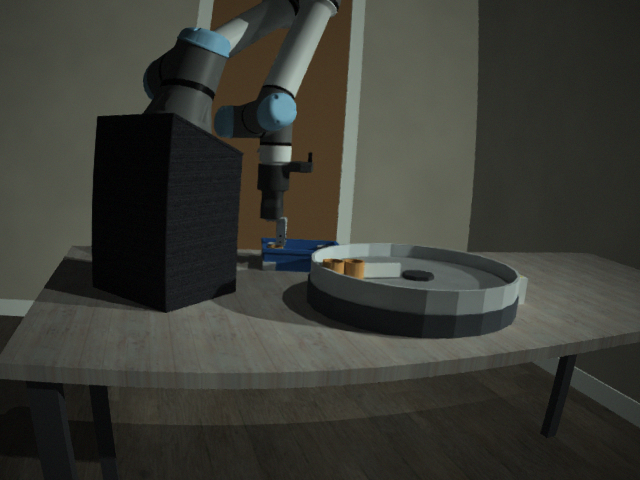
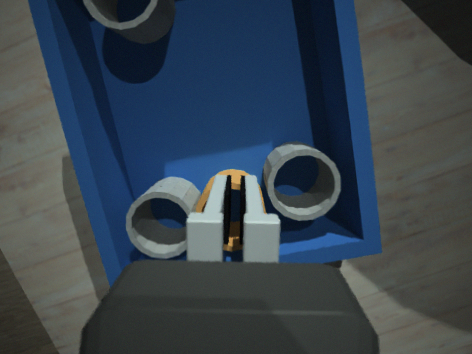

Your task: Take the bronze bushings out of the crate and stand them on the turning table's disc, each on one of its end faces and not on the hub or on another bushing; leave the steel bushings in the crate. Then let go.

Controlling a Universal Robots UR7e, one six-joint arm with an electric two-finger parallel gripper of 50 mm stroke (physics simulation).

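Seen in the pictures: gripper, fingertip midpoint: [image 1: 280, 244] [image 2: 235, 195]; arm's base at its link origin: [image 1: 172, 135].
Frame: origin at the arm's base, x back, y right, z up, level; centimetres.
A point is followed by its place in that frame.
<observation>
The blue crate [image 1: 297, 259] {z -27.3, x -31.5, y -14.8 cm} [image 2: 367, 210] {z -25.1, x -26.2, y -16.1 cm} holds a bronze bushing [image 2: 232, 172] {z -28.5, x -30.0, y -22.1 cm} at its near end, between a steel bushing on the left [image 2: 176, 188] {z -27.1, x -30.6, y -25.2 cm} and one on the right [image 2: 270, 172] {z -25.8, x -29.7, y -20.0 cm}. Another steel bushing [image 2: 159, 24] {z -27.7, x -39.1, y -22.5 cm} is at the upper left. My gripper [image 1: 280, 244] {z -25.3, x -29.4, y -22.1 cm} [image 2: 235, 195] {z -25.3, x -29.4, y -22.1 cm} is nearly closed, with a narrow empty gap, and points down over the bronze bushing's bore; whether the tips are inside it I cannot tell. On the turning table's disc [image 1: 465, 272] {z -24.8, x -61.2, y 10.1 cm}, bronze bushings [image 1: 337, 265] {z -21.4, x -29.1, y 16.6 cm} [image 1: 354, 268] {z -22.0, x -32.3, y 16.6 cm} stand upright close together near the left wall; one more seems partly hidden behind them.
A raised wall [image 1: 439, 302] {z -24.0, x -40.9, y 33.0 cm} rings the disc. The dark hub [image 1: 417, 275] {z -24.0, x -46.5, y 14.6 cm} is at its middle, with a pale bar [image 1: 382, 269] {z -23.0, x -39.5, y 13.2 cm} between hub and bushings. A tall black block [image 1: 201, 222] {z -15.4, x -5.7, y 9.6 cm} stands on the table left of the crate.
</observation>
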